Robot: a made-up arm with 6 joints. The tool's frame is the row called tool.
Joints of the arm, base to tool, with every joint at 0 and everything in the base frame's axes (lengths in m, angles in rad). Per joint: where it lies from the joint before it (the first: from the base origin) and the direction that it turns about. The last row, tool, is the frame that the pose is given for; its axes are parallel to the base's.
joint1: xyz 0 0 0.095 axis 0 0 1
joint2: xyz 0 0.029 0 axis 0 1 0
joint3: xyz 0 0 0.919 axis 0 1 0
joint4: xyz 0 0 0.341 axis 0 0 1
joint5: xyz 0 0 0 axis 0 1 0
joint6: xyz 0 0 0.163 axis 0 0 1
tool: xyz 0 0 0
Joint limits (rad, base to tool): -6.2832..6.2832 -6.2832..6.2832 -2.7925..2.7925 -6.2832..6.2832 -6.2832..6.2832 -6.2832..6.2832
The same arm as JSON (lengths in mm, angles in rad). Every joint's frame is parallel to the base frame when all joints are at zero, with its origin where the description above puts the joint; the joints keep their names.
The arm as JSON. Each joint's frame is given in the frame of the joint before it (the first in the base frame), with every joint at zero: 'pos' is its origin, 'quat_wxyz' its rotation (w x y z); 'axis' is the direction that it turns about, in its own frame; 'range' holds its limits. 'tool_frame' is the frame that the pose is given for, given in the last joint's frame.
{"length_unit": "mm", "angle_unit": "rad", "joints": [
  {"joint": "joint1", "pos": [0.0, 0.0, 95.0], "quat_wxyz": [1.0, 0.0, 0.0, 0.0], "axis": [0.0, 0.0, 1.0], "range": [-6.2832, 6.2832]},
  {"joint": "joint2", "pos": [0.0, 29.0, 0.0], "quat_wxyz": [1.0, 0.0, 0.0, 0.0], "axis": [0.0, 1.0, 0.0], "range": [-6.2832, 6.2832]},
  {"joint": "joint3", "pos": [0.0, 0.0, 919.0], "quat_wxyz": [1.0, 0.0, 0.0, 0.0], "axis": [0.0, 1.0, 0.0], "range": [-2.7925, 2.7925]},
  {"joint": "joint4", "pos": [0.0, 0.0, 341.0], "quat_wxyz": [1.0, 0.0, 0.0, 0.0], "axis": [0.0, 0.0, 1.0], "range": [-6.2832, 6.2832]},
  {"joint": "joint5", "pos": [0.0, 0.0, 0.0], "quat_wxyz": [1.0, 0.0, 0.0, 0.0], "axis": [0.0, 1.0, 0.0], "range": [-6.2832, 6.2832]},
  {"joint": "joint6", "pos": [0.0, 0.0, 163.0], "quat_wxyz": [1.0, 0.0, 0.0, 0.0], "axis": [0.0, 0.0, 1.0], "range": [-6.2832, 6.2832]}
], "tool_frame": {"pos": [0.0, 0.0, 0.0], "quat_wxyz": [1.0, 0.0, 0.0, 0.0]}}

